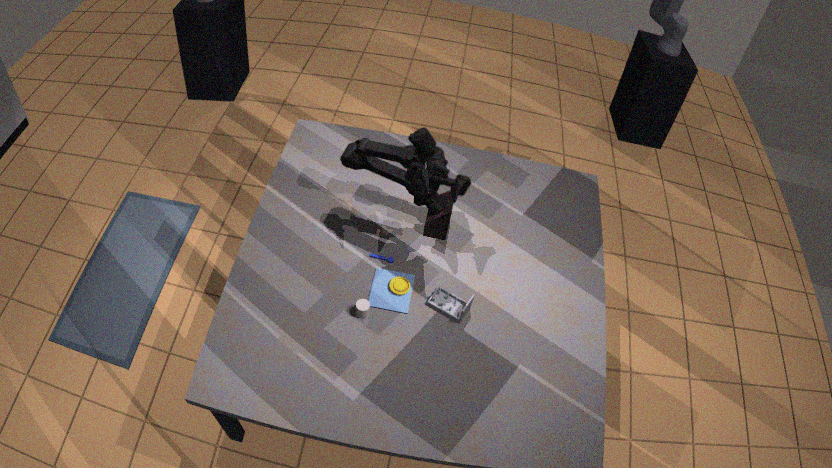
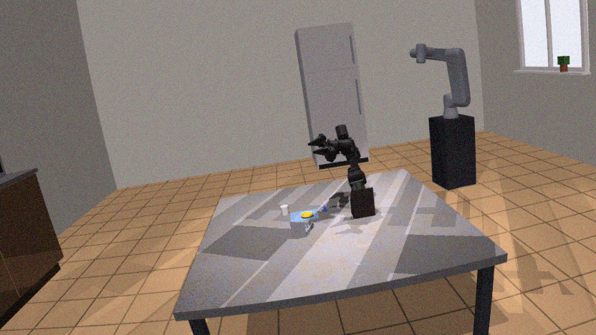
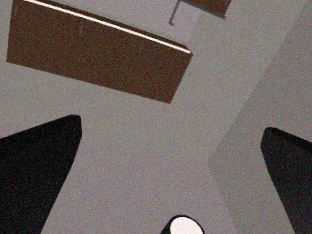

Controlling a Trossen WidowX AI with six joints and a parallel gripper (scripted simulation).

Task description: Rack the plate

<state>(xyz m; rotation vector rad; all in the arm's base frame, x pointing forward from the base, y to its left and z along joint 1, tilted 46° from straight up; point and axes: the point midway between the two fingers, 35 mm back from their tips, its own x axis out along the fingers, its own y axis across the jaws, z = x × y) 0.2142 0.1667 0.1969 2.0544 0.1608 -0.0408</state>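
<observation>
My gripper tip is 60 mm short of the yellow plate, 80 mm to the left of it and 370 mm above it. The rest, counted from my gripper tip: grey dish rack (110 mm ahead, 80 mm to the left, 370 mm below); then light blue mat (70 mm ahead, 110 mm to the right, 390 mm below); then blue spoon (50 mm behind, 140 mm to the right, 390 mm below).
</observation>
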